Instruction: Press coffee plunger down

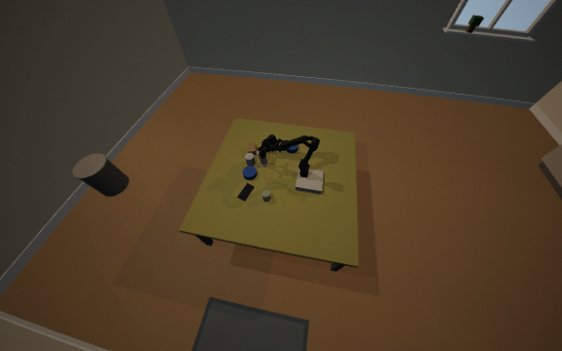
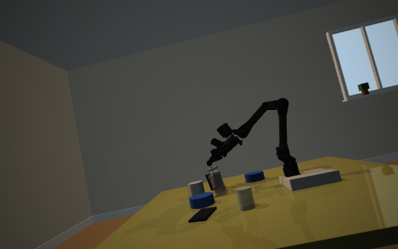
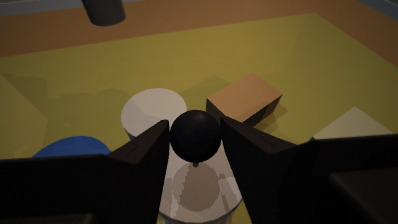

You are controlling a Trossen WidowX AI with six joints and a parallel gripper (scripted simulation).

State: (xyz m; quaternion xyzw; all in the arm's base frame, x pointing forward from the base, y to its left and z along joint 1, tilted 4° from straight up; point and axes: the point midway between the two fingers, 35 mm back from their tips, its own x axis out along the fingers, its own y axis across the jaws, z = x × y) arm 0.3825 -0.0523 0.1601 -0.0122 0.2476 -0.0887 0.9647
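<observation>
Now: the coffee press 90 mm below my gripper tip, 10 mm to the right of it and 10 mm behind it. Also, from my gripper tip: pale green cup 350 mm to the left, 160 mm behind, 140 mm below; flat black slab 330 mm to the left, 180 mm below, 30 mm ahead.
</observation>
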